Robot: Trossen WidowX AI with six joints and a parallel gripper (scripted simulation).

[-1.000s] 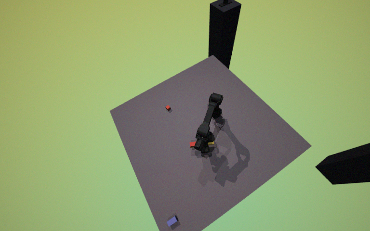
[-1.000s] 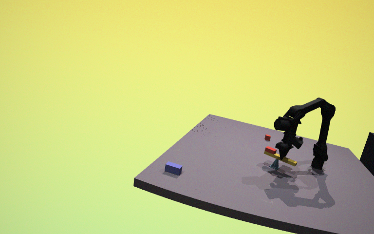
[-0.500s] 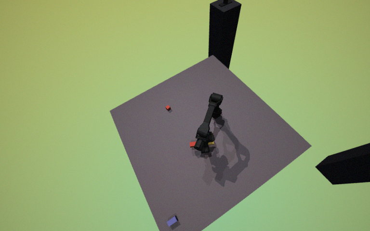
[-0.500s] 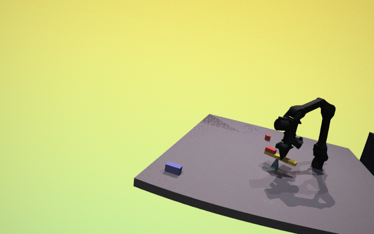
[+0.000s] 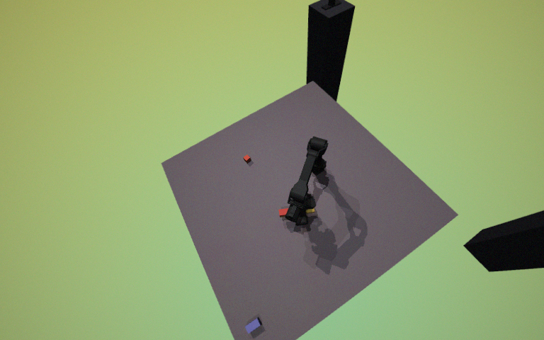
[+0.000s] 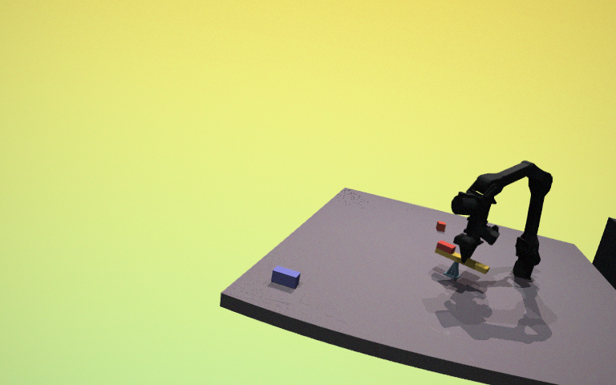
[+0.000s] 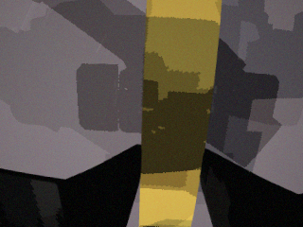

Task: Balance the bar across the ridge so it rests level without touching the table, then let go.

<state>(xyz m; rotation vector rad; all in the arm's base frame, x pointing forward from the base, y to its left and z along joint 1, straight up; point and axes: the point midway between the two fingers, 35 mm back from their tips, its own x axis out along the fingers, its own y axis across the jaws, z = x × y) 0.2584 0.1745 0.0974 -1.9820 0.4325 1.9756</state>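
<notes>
The teal ridge lies 30 mm below my gripper tip, 30 mm ahead of it and 10 mm to the right of it. From my gripper tip the other things lie so: blue block: 480 mm ahead, 330 mm to the left, 50 mm below; then small red cube: 490 mm to the right, 70 mm ahead, 50 mm below.
</notes>
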